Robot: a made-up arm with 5 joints.
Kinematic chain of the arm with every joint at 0, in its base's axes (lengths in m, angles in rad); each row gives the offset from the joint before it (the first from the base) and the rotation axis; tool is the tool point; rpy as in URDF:
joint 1: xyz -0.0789 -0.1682 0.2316 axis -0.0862 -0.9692 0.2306
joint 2: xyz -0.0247 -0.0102 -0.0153 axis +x
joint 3: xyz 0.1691 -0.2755 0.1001 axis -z
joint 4: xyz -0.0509 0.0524 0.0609 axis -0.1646 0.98 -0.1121
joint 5: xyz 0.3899 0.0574 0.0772 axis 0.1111 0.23 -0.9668
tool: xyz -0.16 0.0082 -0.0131 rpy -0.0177 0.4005 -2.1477
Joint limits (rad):
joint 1: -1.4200..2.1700
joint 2: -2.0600..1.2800
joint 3: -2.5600..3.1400
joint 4: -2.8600..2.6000
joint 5: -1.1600..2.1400
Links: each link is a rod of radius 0.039 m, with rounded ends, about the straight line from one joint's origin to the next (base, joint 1, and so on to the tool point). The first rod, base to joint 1, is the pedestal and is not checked.
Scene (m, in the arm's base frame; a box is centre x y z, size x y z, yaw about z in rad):
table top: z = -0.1
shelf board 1: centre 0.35 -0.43 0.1 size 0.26 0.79 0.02 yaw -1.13
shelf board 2: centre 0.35 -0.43 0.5 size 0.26 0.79 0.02 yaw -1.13
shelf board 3: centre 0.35 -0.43 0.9 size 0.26 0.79 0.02 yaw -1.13
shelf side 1: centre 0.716 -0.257 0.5 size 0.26 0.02 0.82 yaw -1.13
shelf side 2: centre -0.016 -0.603 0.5 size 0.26 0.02 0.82 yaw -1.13
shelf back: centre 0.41 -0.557 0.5 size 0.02 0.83 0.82 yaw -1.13
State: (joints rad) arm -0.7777 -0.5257 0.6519 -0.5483 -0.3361
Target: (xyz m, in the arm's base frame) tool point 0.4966 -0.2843 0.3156
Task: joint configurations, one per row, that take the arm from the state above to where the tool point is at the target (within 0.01 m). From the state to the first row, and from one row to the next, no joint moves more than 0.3 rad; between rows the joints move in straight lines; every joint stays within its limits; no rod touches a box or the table.
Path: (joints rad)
1: -0.8374 -0.6487 0.6576 -0.5606 -0.5679
2: -0.8972 -0.7717 0.6634 -0.5729 -0.7997
3: -0.9569 -0.8947 0.6691 -0.5852 -1.0315

